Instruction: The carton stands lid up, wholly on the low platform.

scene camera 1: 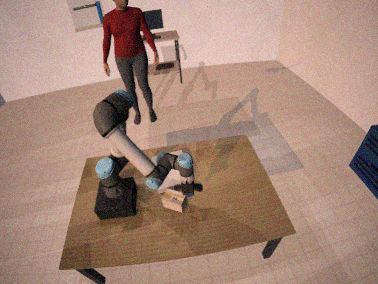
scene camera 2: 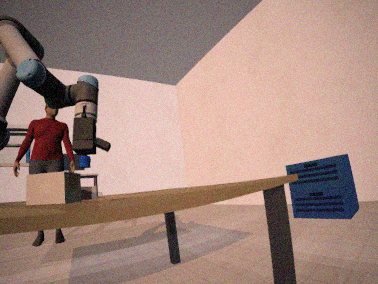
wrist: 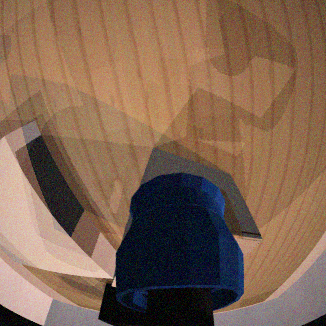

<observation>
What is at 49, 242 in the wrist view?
A low platform.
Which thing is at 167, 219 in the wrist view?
My suction cup.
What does the carton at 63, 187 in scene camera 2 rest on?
The table.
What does my suction cup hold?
Nothing.
</observation>
